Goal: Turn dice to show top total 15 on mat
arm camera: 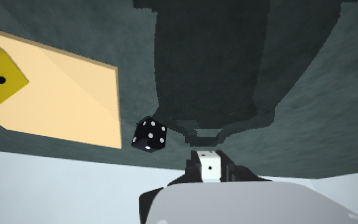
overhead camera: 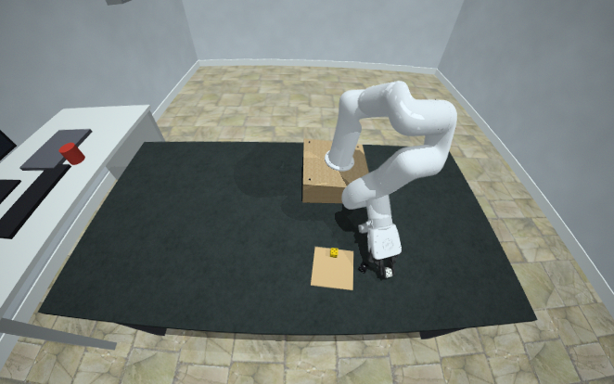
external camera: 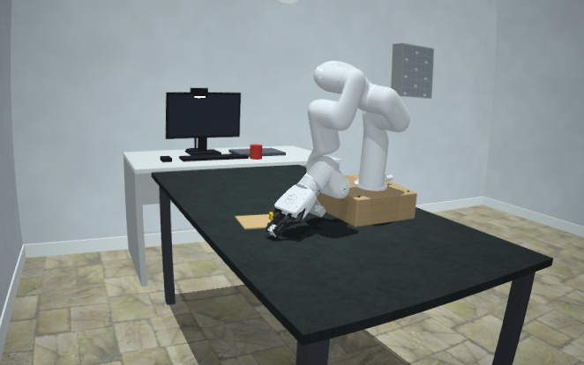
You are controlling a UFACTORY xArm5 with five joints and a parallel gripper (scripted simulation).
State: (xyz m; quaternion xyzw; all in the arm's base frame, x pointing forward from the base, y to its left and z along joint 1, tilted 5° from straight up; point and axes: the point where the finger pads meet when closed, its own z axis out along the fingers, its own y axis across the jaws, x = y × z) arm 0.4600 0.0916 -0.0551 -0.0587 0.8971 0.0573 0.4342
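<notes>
My hand is 7 cm to the left of the black die, 3 cm past it and 2 cm above it. From my hand the other things lie so: tan mat 17 cm to the right, 4 cm behind, 3 cm below; then yellow die 16 cm to the right, 9 cm behind, 2 cm below; then white die 1 cm below, 1 cm ahead.
</notes>
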